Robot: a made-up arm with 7 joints.
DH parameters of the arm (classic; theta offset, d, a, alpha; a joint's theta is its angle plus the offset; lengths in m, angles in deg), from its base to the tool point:
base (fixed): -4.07 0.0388 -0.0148 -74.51
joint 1: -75.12 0.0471 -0.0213 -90
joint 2: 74 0.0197 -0.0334 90
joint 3: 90 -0.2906 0.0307 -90
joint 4: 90 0.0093 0.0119 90
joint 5: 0 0.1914 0.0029 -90
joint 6: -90 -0.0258 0.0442 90
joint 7: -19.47 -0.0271 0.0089 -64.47
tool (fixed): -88.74 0.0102 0 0
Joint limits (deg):
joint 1: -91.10..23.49
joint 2: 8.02..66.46
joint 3: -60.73..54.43
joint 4: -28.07..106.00
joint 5: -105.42..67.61
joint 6: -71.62..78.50
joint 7: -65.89..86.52
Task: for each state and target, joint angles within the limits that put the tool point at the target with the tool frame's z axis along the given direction. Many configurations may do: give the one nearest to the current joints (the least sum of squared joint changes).
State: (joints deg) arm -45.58 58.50 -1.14 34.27 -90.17 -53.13 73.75
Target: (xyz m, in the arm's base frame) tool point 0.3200 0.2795 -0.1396 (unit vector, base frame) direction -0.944 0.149 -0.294
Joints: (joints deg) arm -22.61 54.41 -15.40 10.84 -97.41 -47.60 86.52
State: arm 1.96 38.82 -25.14 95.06 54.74 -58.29 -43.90
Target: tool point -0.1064 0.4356 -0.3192 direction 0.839 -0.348 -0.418
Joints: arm 6.91 48.42 -13.50 85.70 44.78 -67.51 -26.63
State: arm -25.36 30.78 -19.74 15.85 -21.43 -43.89 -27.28
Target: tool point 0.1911 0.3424 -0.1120 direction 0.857 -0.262 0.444
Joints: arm 20.48 66.46 21.04 -14.10 -24.07 -11.57 -56.29
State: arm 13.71 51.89 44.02 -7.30 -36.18 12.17 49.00
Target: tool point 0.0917 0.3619 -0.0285 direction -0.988 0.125 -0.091
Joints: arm 23.49 43.65 54.32 -28.07 -26.57 -31.78 77.74
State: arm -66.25 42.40 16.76 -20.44 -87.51 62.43 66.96
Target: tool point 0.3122 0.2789 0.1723 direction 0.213 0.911 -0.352
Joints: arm -67.37 46.81 38.13 7.14 -96.93 57.15 54.81
